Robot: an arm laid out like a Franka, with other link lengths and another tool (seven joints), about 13 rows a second.
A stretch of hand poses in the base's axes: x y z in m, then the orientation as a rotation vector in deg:
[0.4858 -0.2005 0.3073 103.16 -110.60 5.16]
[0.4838 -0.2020 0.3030 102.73 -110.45 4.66]
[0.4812 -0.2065 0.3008 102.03 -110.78 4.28]
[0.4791 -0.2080 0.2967 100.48 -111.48 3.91]
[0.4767 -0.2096 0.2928 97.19 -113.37 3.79]
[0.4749 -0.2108 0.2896 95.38 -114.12 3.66]
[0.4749 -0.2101 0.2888 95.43 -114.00 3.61]
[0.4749 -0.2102 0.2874 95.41 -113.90 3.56]
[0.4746 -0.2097 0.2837 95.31 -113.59 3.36]
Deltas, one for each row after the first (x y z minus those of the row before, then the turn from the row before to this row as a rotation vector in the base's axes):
[-0.0020 -0.0015 -0.0043 -0.06 0.51 -0.25]
[-0.0026 -0.0045 -0.0022 -0.06 0.25 -0.60]
[-0.0021 -0.0015 -0.0041 -0.38 0.34 -1.23]
[-0.0024 -0.0016 -0.0039 -0.94 0.09 -2.69]
[-0.0018 -0.0012 -0.0032 -0.58 0.25 -1.37]
[0.0000 0.0007 -0.0008 0.00 0.09 0.07]
[0.0000 -0.0001 -0.0014 -0.02 0.10 0.02]
[-0.0003 0.0005 -0.0037 -0.07 0.34 0.04]

